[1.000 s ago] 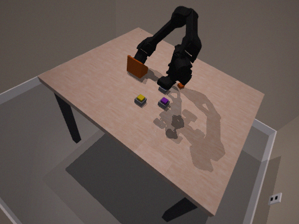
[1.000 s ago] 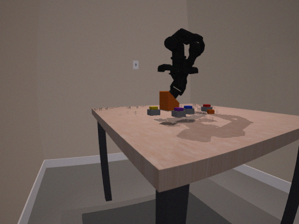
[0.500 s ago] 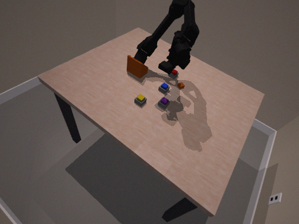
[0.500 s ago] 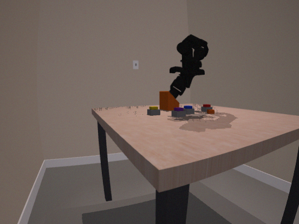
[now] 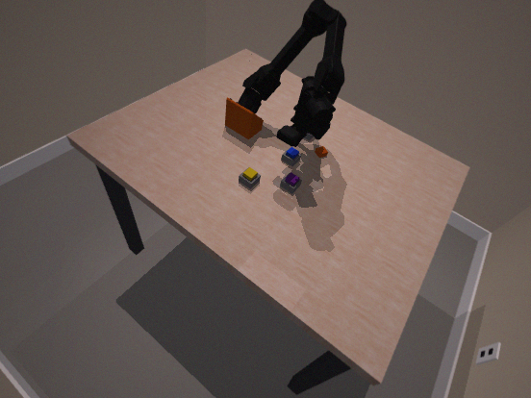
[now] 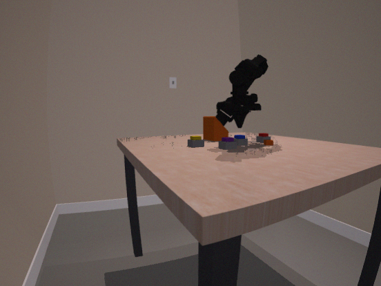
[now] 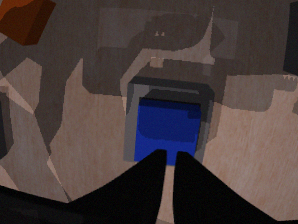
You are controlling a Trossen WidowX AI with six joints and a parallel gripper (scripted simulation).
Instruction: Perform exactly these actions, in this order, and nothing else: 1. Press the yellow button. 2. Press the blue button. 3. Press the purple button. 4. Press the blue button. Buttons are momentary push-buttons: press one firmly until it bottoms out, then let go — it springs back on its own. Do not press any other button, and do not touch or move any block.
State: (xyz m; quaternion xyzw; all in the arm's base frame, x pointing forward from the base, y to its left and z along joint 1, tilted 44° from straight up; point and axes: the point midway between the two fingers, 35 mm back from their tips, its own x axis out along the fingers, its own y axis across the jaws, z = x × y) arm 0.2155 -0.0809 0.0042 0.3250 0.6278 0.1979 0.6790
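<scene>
The blue button is 40 mm below my gripper tip. The rest, counted from my gripper tip: purple button (50 mm ahead, 110 mm to the right, 40 mm below); red button (10 mm behind, 160 mm to the left, 40 mm below); small orange block (70 mm ahead, 90 mm to the left, 60 mm below).
</scene>
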